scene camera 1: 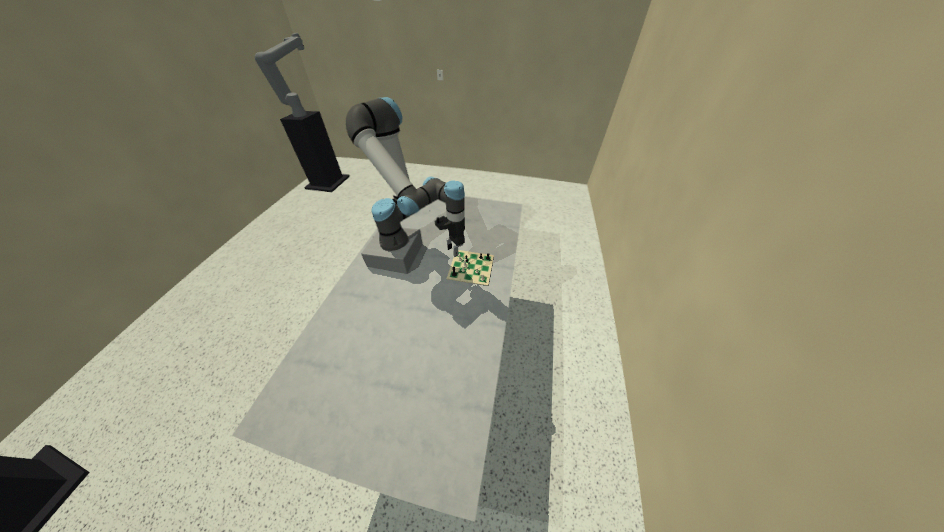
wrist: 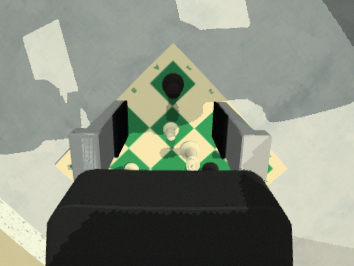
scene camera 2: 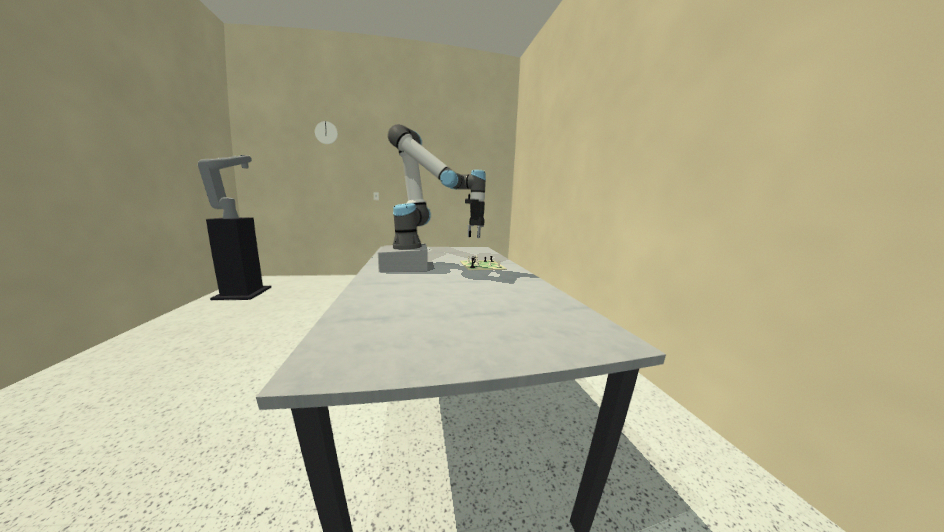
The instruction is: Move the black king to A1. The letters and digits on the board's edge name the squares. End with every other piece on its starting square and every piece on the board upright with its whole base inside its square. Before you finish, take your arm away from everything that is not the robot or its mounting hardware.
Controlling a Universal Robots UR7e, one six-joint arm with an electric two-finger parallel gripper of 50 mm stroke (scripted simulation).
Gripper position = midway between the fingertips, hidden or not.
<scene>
I see my gripper (wrist: 170, 119) and a chessboard (scene camera 1: 484, 266).
The chessboard is seen too in the wrist view (wrist: 149, 109).
</scene>
